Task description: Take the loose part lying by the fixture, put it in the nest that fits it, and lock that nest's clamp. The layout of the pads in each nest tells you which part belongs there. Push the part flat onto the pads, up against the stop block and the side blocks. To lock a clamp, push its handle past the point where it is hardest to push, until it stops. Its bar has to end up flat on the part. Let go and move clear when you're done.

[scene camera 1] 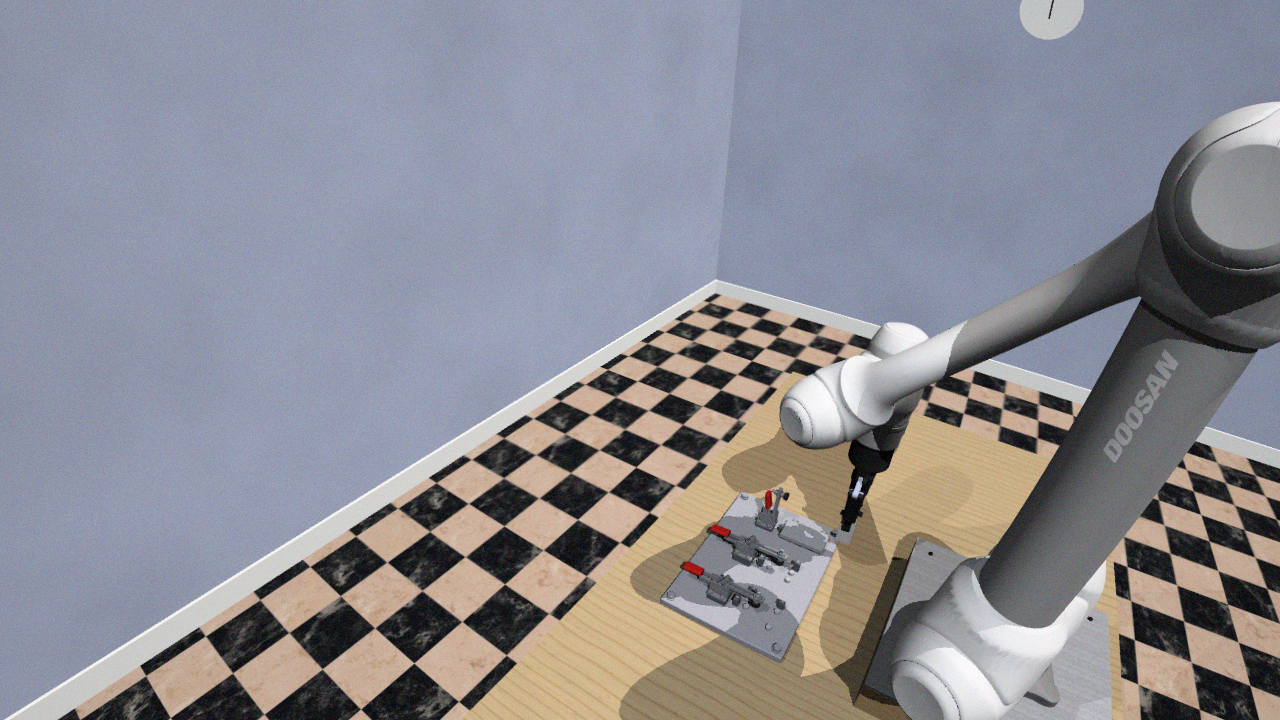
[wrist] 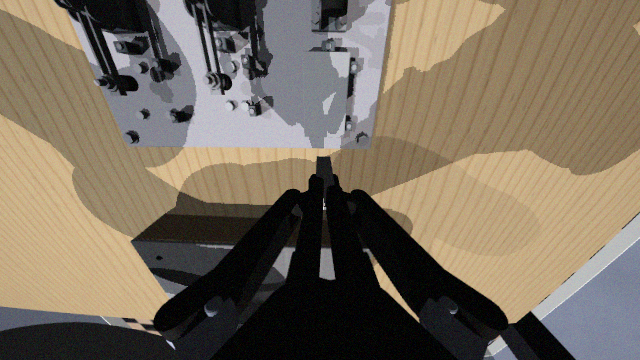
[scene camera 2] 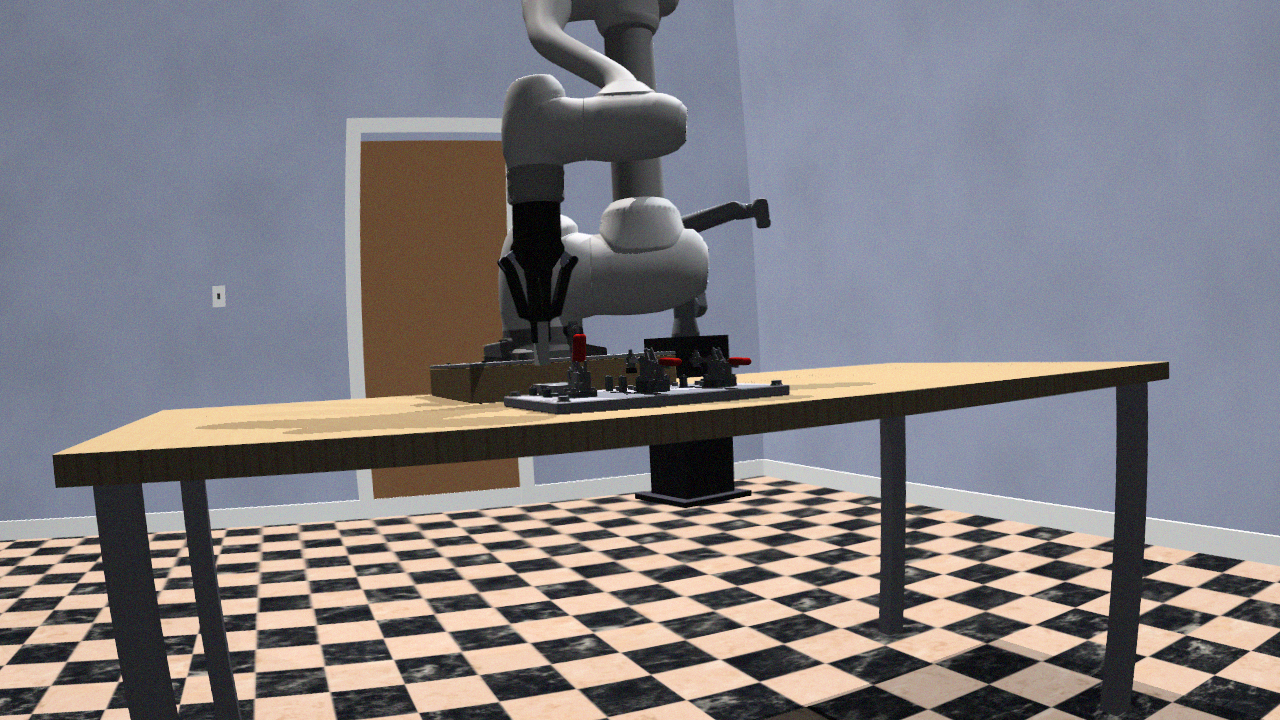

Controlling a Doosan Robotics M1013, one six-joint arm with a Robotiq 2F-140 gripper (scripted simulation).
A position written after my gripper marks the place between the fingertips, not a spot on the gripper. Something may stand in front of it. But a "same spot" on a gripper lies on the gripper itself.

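Scene:
You can see my gripper in scene camera 1, in the wrist view and in scene camera 2 [542, 365]. On my gripper, [wrist: 207, 312] and [scene camera 1: 850, 489] are the same spot. There's a grey fixture plate too, and on that plate [wrist: 276, 42] and [scene camera 2: 611, 393] are one and the same spot.

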